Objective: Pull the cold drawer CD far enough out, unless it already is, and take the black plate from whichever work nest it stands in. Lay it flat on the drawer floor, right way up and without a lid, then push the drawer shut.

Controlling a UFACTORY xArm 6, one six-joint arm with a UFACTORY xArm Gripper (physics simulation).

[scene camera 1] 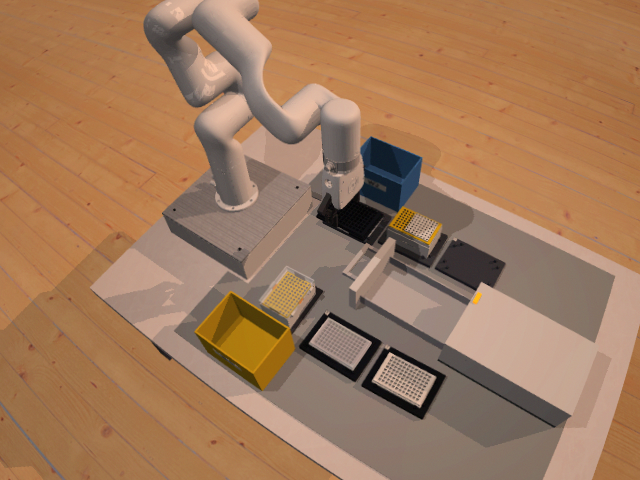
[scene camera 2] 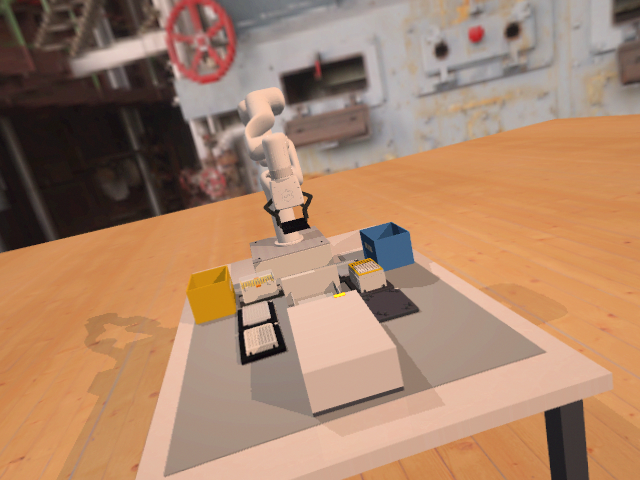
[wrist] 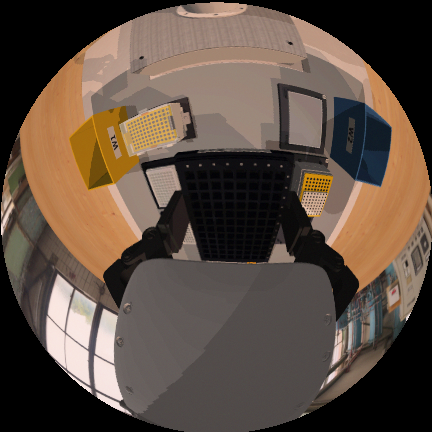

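Where they show: gripper, fingertip midpoint: [scene camera 1: 342, 211] [scene camera 2: 293, 224] [wrist: 234, 203]; arm's base, origin of the base link: [scene camera 1: 236, 195] [scene camera 2: 289, 241].
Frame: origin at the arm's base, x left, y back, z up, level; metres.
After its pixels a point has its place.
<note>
My gripper [scene camera 1: 344, 208] {y -0.362, x -0.012, z 0.153 m} [scene camera 2: 294, 221] {y -0.362, x -0.012, z 0.153 m} [wrist: 234, 203] {y -0.362, x -0.012, z 0.153 m} is shut on the black plate [scene camera 1: 361, 219] {y -0.414, x -0.015, z 0.159 m} [scene camera 2: 295, 226] {y -0.432, x -0.017, z 0.161 m} [wrist: 232, 200] {y -0.355, x -0.013, z 0.160 m}, holding it by two opposite sides. The plate is in the air between the robot base and the drawer, roughly level, wells up, with no lid visible. The cold drawer [scene camera 1: 373, 271] {y -0.457, x -0.026, z -0.006 m} [scene camera 2: 310, 283] {y -0.458, x -0.015, z -0.031 m} is pulled out from its white housing [scene camera 1: 522, 346] {y -0.859, x -0.046, z 0.012 m} [scene camera 2: 341, 335] {y -0.922, x -0.039, z 0.013 m}; its floor shows bare in scene camera 1. In the wrist view the plate hides most of the drawer. An empty dark work nest [scene camera 1: 469, 263] {y -0.656, x 0.170, z -0.078 m} [scene camera 2: 390, 303] {y -0.670, x 0.171, z -0.078 m} stands beside the drawer.
A yellow-and-white tip rack [scene camera 1: 416, 226] {y -0.488, x 0.162, z -0.013 m} [scene camera 2: 367, 273] {y -0.544, x 0.156, z -0.019 m} [wrist: 316, 192] {y -0.467, x 0.172, z -0.013 m} and blue bin [scene camera 1: 387, 180] {y -0.356, x 0.244, z 0.023 m} [scene camera 2: 386, 246] {y -0.402, x 0.284, z -0.001 m} [wrist: 350, 135] {y -0.313, x 0.246, z -0.014 m} stand on one side. The yellow bin [scene camera 1: 245, 338] {y -0.257, x -0.318, z -0.086 m} [scene camera 2: 210, 294] {y -0.377, x -0.336, z -0.001 m} [wrist: 106, 145] {y -0.289, x -0.271, z 0.011 m}, clear-lidded yellow rack [scene camera 1: 287, 294] {y -0.307, x -0.187, z -0.012 m} [wrist: 152, 130] {y -0.303, x -0.159, z -0.012 m} and two light plates [scene camera 1: 340, 341] {y -0.470, x -0.209, z -0.064 m} [scene camera 1: 404, 378] {y -0.648, x -0.216, z -0.064 m} stand on the other.
</note>
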